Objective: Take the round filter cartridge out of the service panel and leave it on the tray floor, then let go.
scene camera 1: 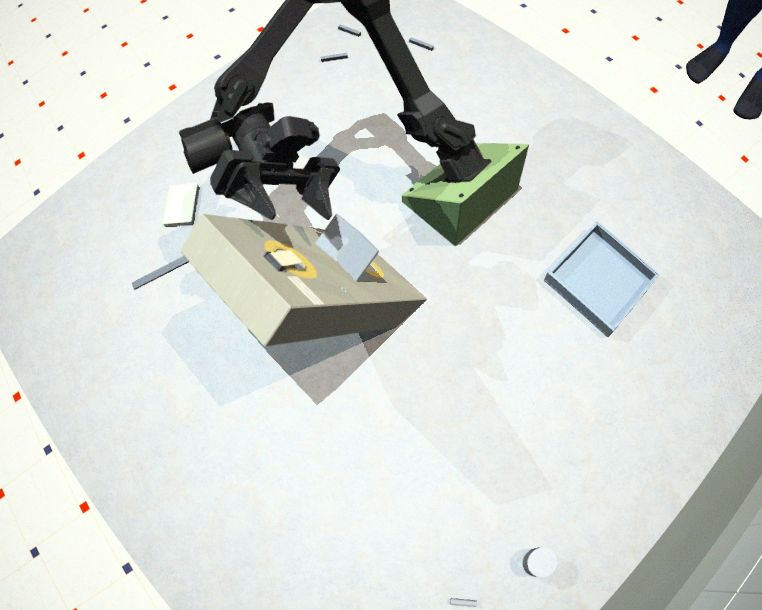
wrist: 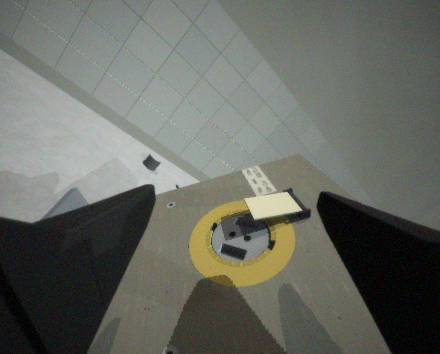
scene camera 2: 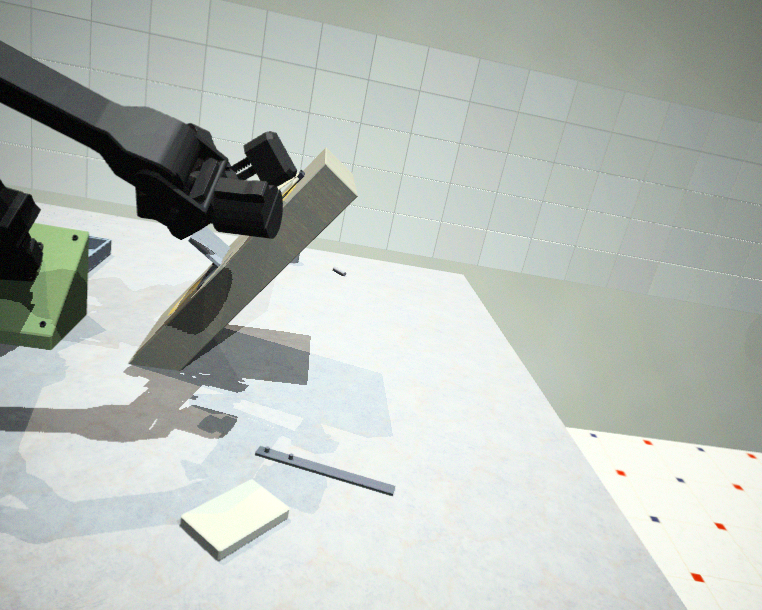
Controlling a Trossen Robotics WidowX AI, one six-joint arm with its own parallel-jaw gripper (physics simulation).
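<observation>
The beige service panel (scene camera 1: 235, 279) (scene camera 2: 285, 235) (wrist: 330, 280) leans at a slant. Its upper yellow ring (scene camera 1: 308, 267) (wrist: 200, 250) surrounds a grey round face (wrist: 225, 242) with dark marks; whether this is the filter cartridge I cannot tell. A small cream plate (scene camera 1: 287, 257) (wrist: 274, 205) with a dark bracket stands out beside it. My gripper (scene camera 1: 301, 217) (wrist: 237, 196) is wide open and empty, off the panel's face, its fingertips either side of the ring in the wrist view; the arm hides them in scene camera 2. The blue tray (scene camera 1: 577, 305) (scene camera 2: 100, 254) stands at the right in scene camera 1.
A grey-blue flap (scene camera 1: 349, 248) sticks out beside the lower opening. A green block (scene camera 1: 489, 190) (scene camera 2: 66, 286) carries an arm section. A cream block (scene camera 1: 181, 204) (scene camera 2: 235, 516) and grey bar (scene camera 1: 158, 273) (scene camera 2: 330, 471) lie nearby. A white cylinder (scene camera 1: 540, 562) stands farther off.
</observation>
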